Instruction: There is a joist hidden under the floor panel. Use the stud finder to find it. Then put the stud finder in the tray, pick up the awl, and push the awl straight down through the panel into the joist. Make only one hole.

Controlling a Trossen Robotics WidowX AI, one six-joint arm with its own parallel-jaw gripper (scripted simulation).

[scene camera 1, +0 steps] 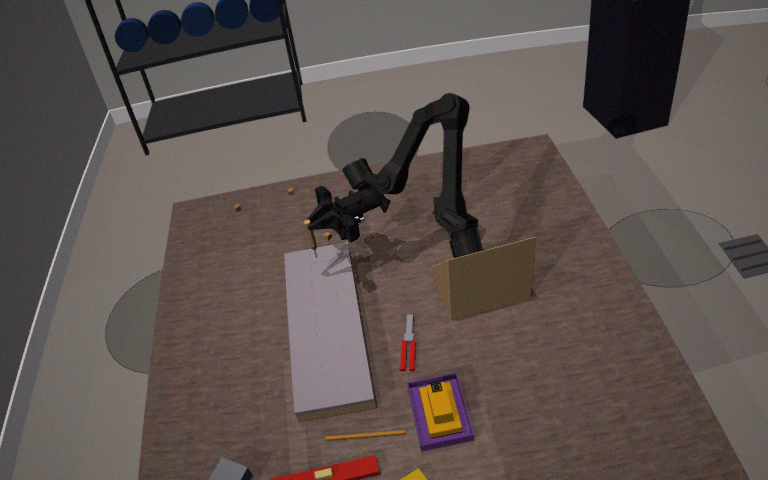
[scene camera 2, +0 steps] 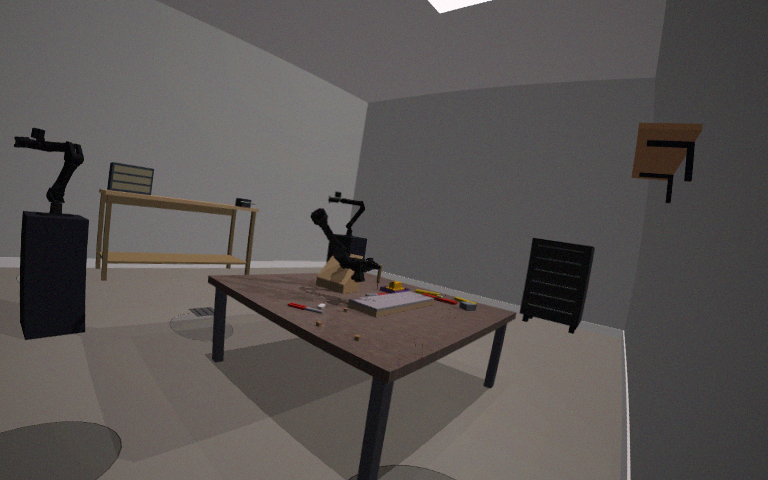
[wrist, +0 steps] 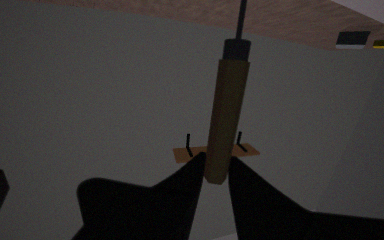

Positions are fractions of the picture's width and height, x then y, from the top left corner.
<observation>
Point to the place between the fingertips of my gripper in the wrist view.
0.56, 0.66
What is my gripper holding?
An awl.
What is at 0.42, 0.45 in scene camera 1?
My gripper.
</observation>
